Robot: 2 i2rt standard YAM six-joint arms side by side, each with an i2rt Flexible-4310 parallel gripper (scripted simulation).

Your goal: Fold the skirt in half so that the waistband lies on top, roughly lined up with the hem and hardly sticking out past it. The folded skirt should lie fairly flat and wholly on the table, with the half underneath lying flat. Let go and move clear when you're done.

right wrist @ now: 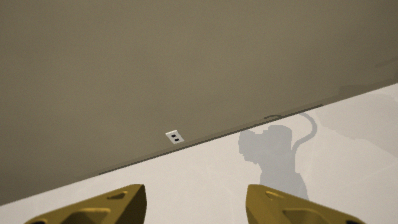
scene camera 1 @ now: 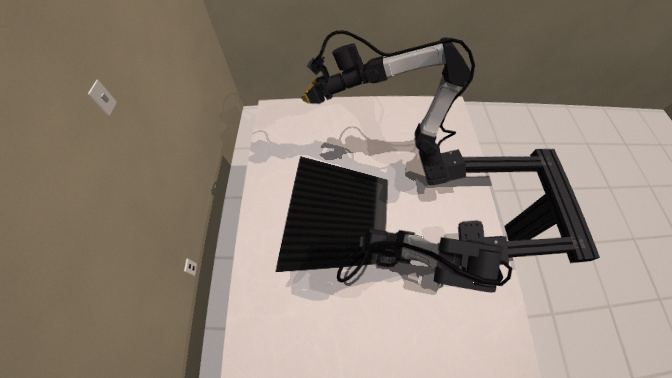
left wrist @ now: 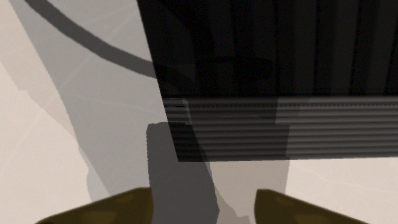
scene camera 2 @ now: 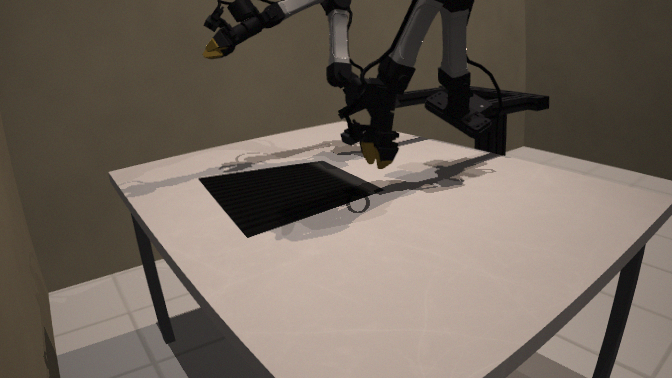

Note:
I see my left gripper (scene camera 2: 375, 166), my right gripper (scene camera 2: 204, 53) and a black pleated skirt (scene camera 1: 331, 207).
The black pleated skirt is seen too in the left wrist view (left wrist: 234, 87) and in scene camera 2 (scene camera 2: 257, 201). My left gripper is seen too in the left wrist view (left wrist: 203, 198). My right gripper shows as well in the right wrist view (right wrist: 196, 194) and in scene camera 1 (scene camera 1: 303, 96).

